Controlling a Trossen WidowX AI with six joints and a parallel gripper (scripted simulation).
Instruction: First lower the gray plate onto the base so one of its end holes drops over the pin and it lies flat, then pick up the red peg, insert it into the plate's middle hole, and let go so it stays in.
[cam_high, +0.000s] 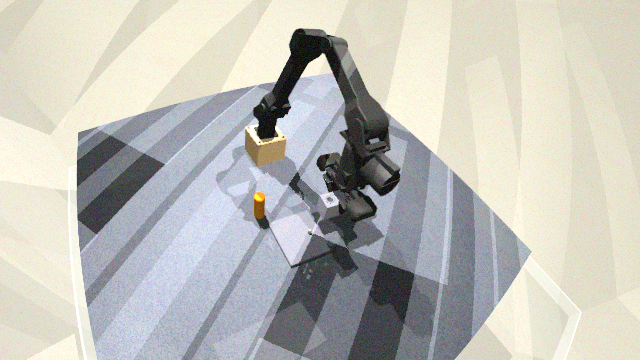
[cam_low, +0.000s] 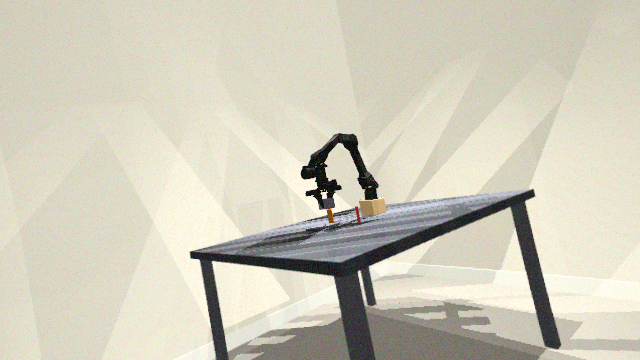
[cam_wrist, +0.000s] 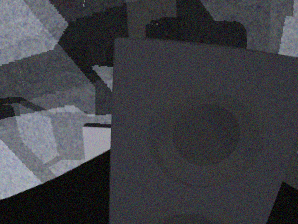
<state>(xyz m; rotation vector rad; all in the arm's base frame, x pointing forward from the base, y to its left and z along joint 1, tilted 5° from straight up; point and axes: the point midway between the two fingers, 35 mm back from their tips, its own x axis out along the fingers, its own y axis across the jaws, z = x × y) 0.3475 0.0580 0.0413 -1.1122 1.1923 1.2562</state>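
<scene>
Right now the base is 10 cm below my gripper tip, 7 cm to the right of it and 1 cm behind it. The rest, counted from my gripper tip: red peg (12 cm behind, 8 cm to the left, 6 cm below); then orange cylinder (16 cm to the right, 11 cm behind, 6 cm below); then gray plate (3 cm above).
</scene>
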